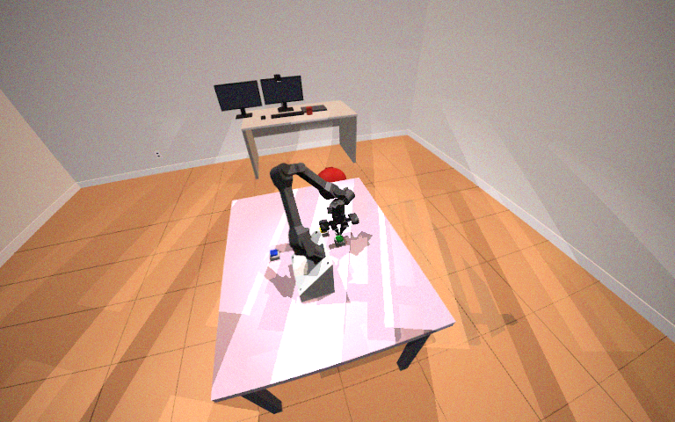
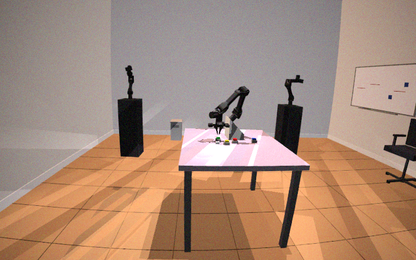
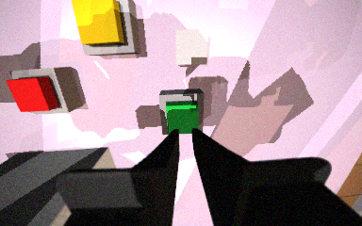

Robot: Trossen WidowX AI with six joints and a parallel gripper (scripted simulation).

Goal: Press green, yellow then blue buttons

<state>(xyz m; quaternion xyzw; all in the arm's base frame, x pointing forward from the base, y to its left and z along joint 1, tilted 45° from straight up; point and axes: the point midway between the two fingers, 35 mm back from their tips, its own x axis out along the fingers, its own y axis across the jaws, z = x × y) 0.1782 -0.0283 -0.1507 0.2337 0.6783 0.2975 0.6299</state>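
The green button lies 30 mm below my gripper tip. Round my gripper tip: pale grey block 70 mm ahead, 60 mm below, 10 mm to the right; red button 150 mm to the left, 30 mm below, 20 mm ahead; yellow button 90 mm ahead, 70 mm to the left, 30 mm below.
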